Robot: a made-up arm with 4 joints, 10 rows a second.
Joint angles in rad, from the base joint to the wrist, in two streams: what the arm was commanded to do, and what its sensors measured. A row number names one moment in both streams.
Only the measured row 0 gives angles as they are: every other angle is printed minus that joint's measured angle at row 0.
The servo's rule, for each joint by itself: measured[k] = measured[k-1] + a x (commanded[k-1-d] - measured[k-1]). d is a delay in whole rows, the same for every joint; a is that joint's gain. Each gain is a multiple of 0.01, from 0.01 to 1. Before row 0 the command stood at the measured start. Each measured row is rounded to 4 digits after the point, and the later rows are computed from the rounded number. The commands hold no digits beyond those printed.
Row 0, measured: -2.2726, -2.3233, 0.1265, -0.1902
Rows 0 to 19, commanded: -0.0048, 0.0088, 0.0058, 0.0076; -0.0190, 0.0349, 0.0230, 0.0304; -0.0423, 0.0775, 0.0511, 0.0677; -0.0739, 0.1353, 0.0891, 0.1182; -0.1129, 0.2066, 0.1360, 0.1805; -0.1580, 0.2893, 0.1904, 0.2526; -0.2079, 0.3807, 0.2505, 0.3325; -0.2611, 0.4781, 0.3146, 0.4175; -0.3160, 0.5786, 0.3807, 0.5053; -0.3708, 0.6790, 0.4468, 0.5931; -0.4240, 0.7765, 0.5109, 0.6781; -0.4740, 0.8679, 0.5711, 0.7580; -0.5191, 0.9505, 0.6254, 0.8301; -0.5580, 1.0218, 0.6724, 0.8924; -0.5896, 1.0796, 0.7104, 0.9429; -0.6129, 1.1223, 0.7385, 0.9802; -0.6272, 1.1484, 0.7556, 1.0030; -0.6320, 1.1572, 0.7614, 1.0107; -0.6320, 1.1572, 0.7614, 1.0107; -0.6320, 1.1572, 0.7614, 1.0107
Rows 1 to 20, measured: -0.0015, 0.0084, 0.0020, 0.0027; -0.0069, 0.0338, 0.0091, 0.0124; -0.0179, 0.0758, 0.0234, 0.0318; -0.0353, 0.1329, 0.0457, 0.0620; -0.0594, 0.2037, 0.0764, 0.1035; -0.0900, 0.2859, 0.1152, 0.1557; -0.1265, 0.3769, 0.1612, 0.2176; -0.1682, 0.4741, 0.2134, 0.2876; -0.2140, 0.5744, 0.2703, 0.3638; -0.2626, 0.6748, 0.3303, 0.4441; -0.3126, 0.7724, 0.3917, 0.5260; -0.3626, 0.8641, 0.4527, 0.6072; -0.4111, 0.9470, 0.5114, 0.6852; -0.4566, 1.0188, 0.5661, 0.7577; -0.4978, 1.0772, 0.6152, 0.8225; -0.5335, 1.1205, 0.6571, 0.8777; -0.5625, 1.1473, 0.6906, 0.9216; -0.5840, 1.1568, 0.7147, 0.9528; -0.5989, 1.1572, 0.7306, 0.9731; -0.6092, 1.1572, 0.7411, 0.9863
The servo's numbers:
d 0
a 0.31 0.96 0.34 0.35

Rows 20 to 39, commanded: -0.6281, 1.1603, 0.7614, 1.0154; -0.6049, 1.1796, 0.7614, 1.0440; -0.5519, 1.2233, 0.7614, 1.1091; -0.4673, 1.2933, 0.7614, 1.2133; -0.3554, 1.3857, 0.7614, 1.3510; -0.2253, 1.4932, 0.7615, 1.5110; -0.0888, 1.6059, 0.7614, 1.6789; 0.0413, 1.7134, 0.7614, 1.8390; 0.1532, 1.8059, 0.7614, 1.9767; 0.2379, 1.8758, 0.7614, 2.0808; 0.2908, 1.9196, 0.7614, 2.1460; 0.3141, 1.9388, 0.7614, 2.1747; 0.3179, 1.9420, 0.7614, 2.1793; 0.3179, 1.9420, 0.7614, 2.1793; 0.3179, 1.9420, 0.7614, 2.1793; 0.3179, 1.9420, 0.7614, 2.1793; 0.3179, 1.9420, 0.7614, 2.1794; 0.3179, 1.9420, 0.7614, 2.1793; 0.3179, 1.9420, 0.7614, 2.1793; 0.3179, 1.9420, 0.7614, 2.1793
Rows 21 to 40, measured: -0.6151, 1.1602, 0.7480, 0.9965; -0.6119, 1.1788, 0.7526, 1.0131; -0.5933, 1.2215, 0.7556, 1.0467; -0.5542, 1.2904, 0.7576, 1.1050; -0.4926, 1.3819, 0.7589, 1.1911; -0.4097, 1.4887, 0.7598, 1.3031; -0.3102, 1.6012, 0.7603, 1.4346; -0.2012, 1.7089, 0.7607, 1.5761; -0.0913, 1.8020, 0.7609, 1.7163; 0.0108, 1.8728, 0.7611, 1.8439; 0.0976, 1.9177, 0.7612, 1.9496; 0.1647, 1.9380, 0.7613, 2.0284; 0.2122, 1.9418, 0.7613, 2.0812; 0.2450, 1.9420, 0.7613, 2.1155; 0.2676, 1.9420, 0.7613, 2.1378; 0.2832, 1.9420, 0.7613, 2.1523; 0.2940, 1.9420, 0.7613, 2.1618; 0.3014, 1.9420, 0.7613, 2.1679; 0.3065, 1.9420, 0.7613, 2.1719; 0.3100, 1.9420, 0.7613, 2.1745
